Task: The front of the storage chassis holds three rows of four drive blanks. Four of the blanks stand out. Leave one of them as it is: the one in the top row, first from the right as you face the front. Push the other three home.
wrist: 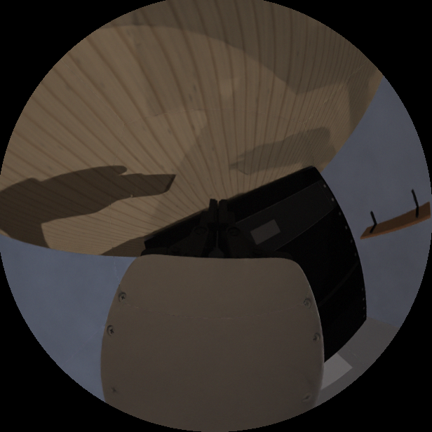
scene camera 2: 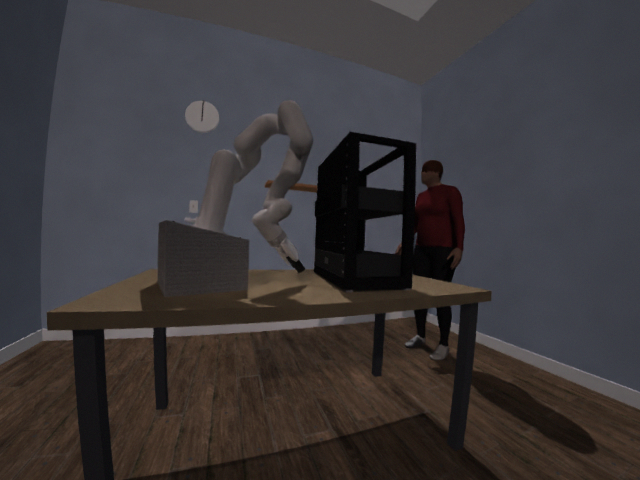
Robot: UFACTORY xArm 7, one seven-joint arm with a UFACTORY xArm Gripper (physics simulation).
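Seen in the pictures: gripper, fingertip midpoint: (scene camera 2: 302, 270); arm's base, link origin: (scene camera 2: 208, 232).
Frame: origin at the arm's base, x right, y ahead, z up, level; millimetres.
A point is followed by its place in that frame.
A black rack (scene camera 2: 408, 217) {y 746, x 182, z 90 mm} (wrist: 303, 181) stands on the table with two dark units in it. The lower unit (scene camera 2: 377, 264) {y 639, x 134, z -104 mm} (wrist: 301, 212) has a front with a small grey rectangle (wrist: 266, 231). The upper unit (scene camera 2: 380, 199) {y 638, x 139, z 157 mm} sits at mid height. Which one is the storage chassis, and its rows of drive blanks and how far any stand out, cannot be made out in this dim light. My gripper (scene camera 2: 299, 267) {y 373, x -29, z -147 mm} (wrist: 217, 211) is shut and empty, tilted downward. It is low over the table, in front of the rack's lower part and apart from it in the scene view.
A grey, slope-topped block (scene camera 2: 202, 262) {y -7, x 110, z -101 mm} stands on the wooden table (scene camera 2: 279, 310) {y 215, x 291, z -216 mm} (wrist: 165, 135), in front of the arm's base in the scene view. A person in red (scene camera 2: 439, 217) stands beyond the rack. An orange-brown shelf (scene camera 2: 289, 186) (wrist: 397, 221) is on the wall.
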